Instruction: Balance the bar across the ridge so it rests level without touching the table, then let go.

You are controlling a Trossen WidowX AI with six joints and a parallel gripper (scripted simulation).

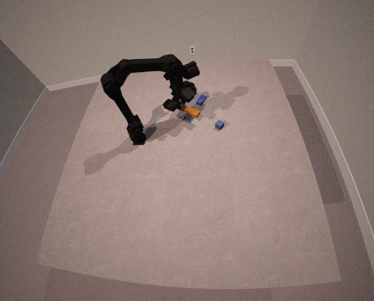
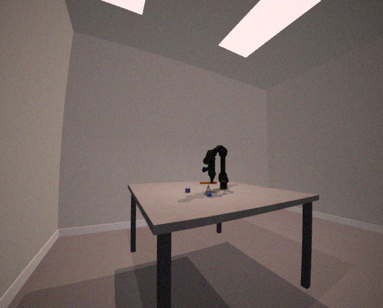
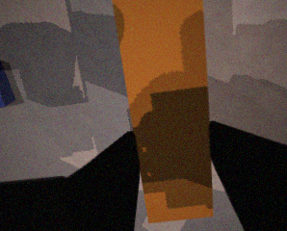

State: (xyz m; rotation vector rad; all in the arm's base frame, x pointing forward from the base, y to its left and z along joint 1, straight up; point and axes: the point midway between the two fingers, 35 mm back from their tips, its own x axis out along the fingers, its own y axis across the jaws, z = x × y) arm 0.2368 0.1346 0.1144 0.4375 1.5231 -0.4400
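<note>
The orange bar lies 20 mm ahead of my gripper tip and 10 mm to the right of it.
</note>
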